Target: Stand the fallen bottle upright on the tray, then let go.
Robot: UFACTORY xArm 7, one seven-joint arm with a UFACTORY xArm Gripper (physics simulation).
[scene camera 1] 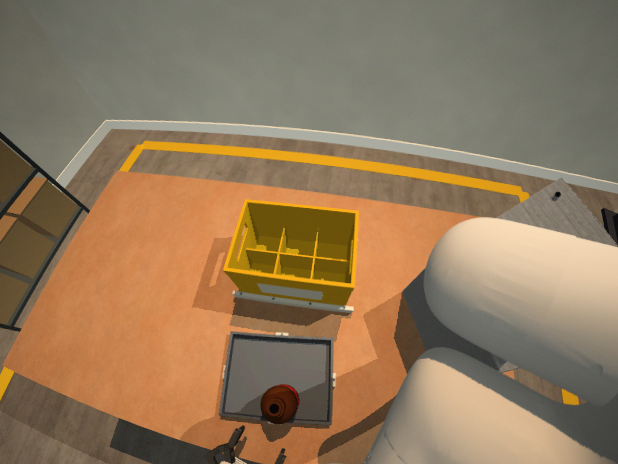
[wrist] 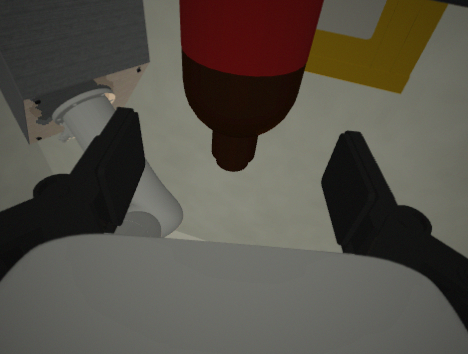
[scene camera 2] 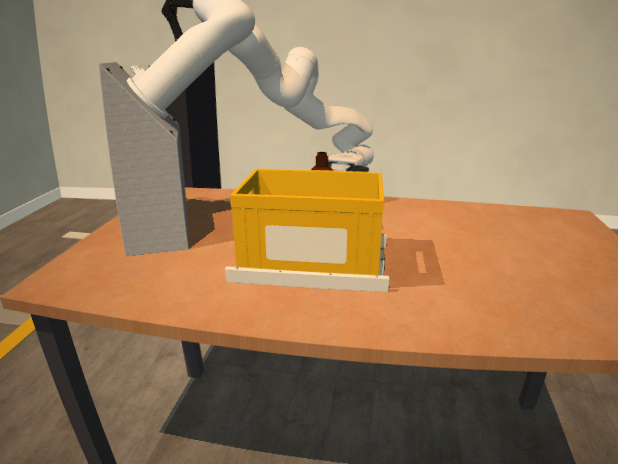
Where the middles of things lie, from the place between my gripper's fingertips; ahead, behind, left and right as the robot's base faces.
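I find the brown bottle (scene camera 1: 279, 404) 1 cm below my hand, and 7 cm to the right of it.
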